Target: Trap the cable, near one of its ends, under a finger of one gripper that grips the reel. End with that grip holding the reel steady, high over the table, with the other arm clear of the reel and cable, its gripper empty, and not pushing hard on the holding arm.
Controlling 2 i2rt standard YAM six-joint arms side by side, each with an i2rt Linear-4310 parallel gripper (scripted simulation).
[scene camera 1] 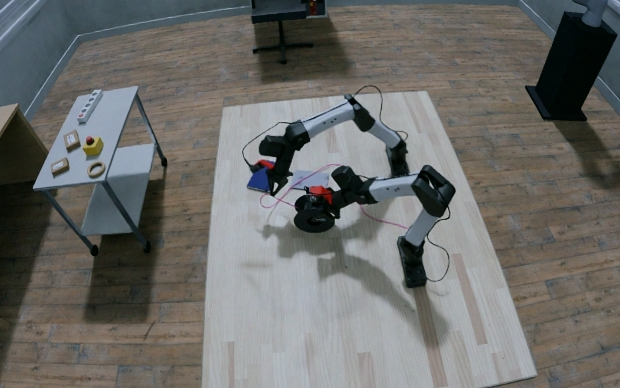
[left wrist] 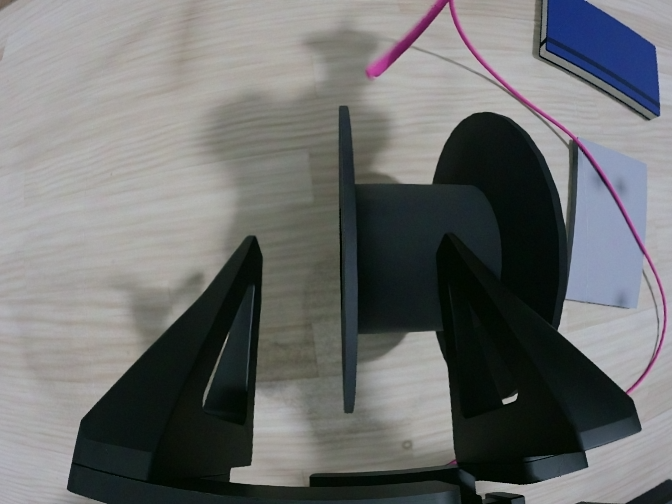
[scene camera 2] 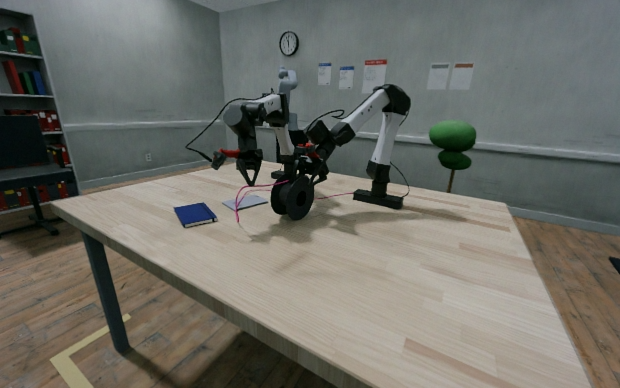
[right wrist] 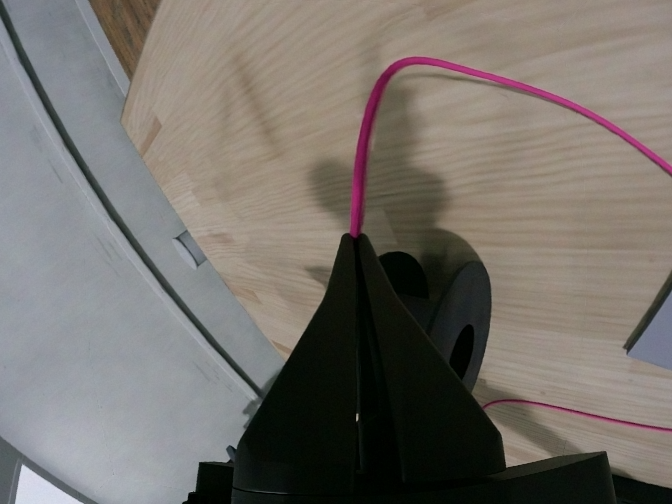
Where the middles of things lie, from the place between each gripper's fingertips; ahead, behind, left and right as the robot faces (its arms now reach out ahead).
Right now the black reel [scene camera 2: 296, 199] is 150 mm behind my right hand [scene camera 2: 251, 186], 70 mm below it and 40 mm to the left of it. Round my right hand: grey flat pad [left wrist: 605, 261]: 180 mm to the right, 140 mm below, 120 mm behind.
The black reel lies 3 cm to the right of my left hand [scene camera 2: 300, 184] and 6 cm below it. From my left hand the other things lie so: grey flat pad: 3 cm ahead, 26 cm to the right, 13 cm below.
